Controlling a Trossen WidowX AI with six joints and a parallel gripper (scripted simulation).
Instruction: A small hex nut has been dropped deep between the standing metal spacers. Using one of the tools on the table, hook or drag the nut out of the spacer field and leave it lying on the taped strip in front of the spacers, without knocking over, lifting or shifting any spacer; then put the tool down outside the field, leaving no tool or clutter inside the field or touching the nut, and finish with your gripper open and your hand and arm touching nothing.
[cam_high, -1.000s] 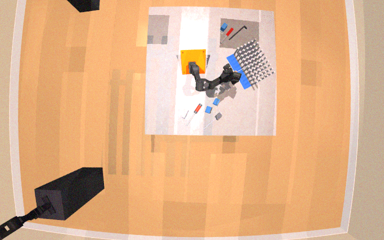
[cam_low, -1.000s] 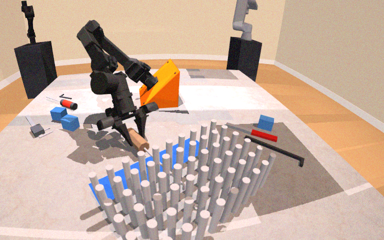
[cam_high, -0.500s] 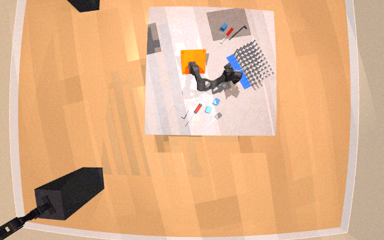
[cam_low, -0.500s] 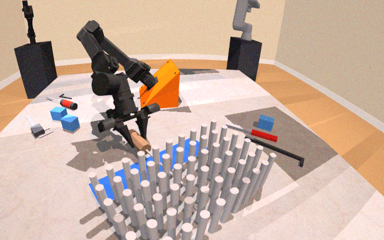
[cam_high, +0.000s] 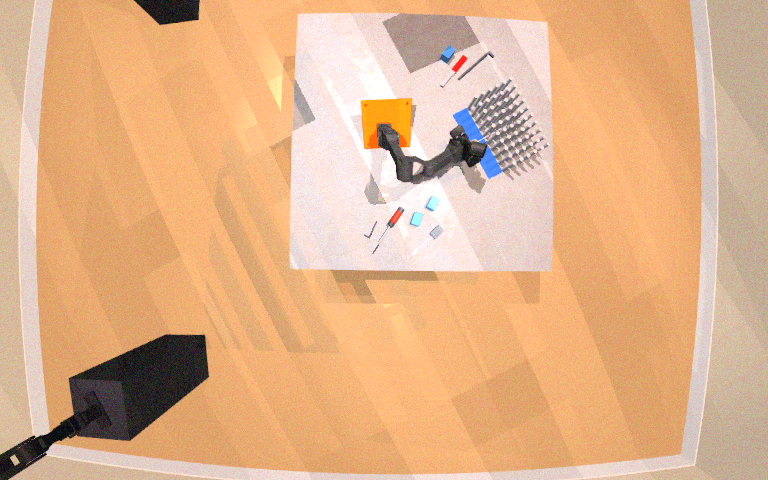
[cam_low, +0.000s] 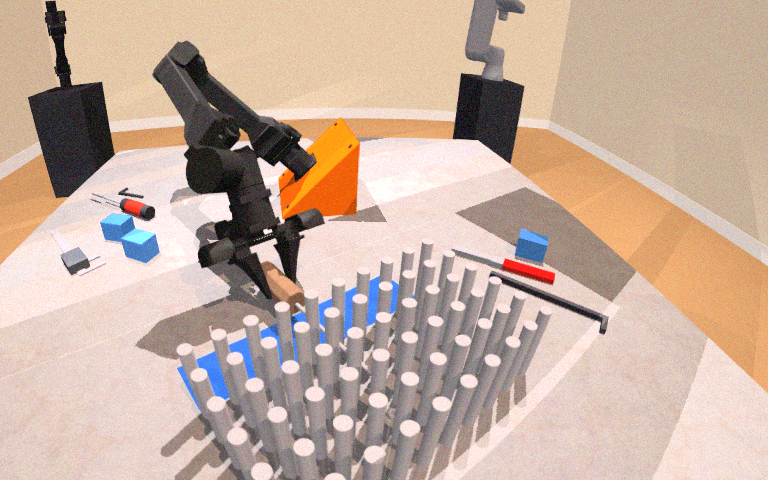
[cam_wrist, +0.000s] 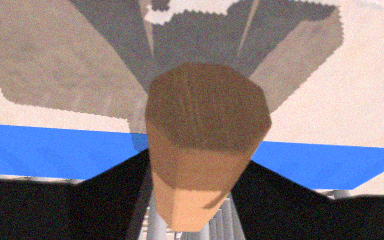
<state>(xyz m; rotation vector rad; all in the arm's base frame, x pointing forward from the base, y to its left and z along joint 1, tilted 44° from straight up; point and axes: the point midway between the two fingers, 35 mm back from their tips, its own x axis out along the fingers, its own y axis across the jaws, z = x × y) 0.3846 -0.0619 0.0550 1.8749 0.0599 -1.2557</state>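
The blue taped strip lies 6 cm ahead of my gripper tip, 3 cm to the left of it and 3 cm below it. Round my gripper tip: hex nut: 21 cm ahead, 11 cm to the left, 3 cm below; wooden-handled pick: 9 cm ahead, 5 cm to the left.
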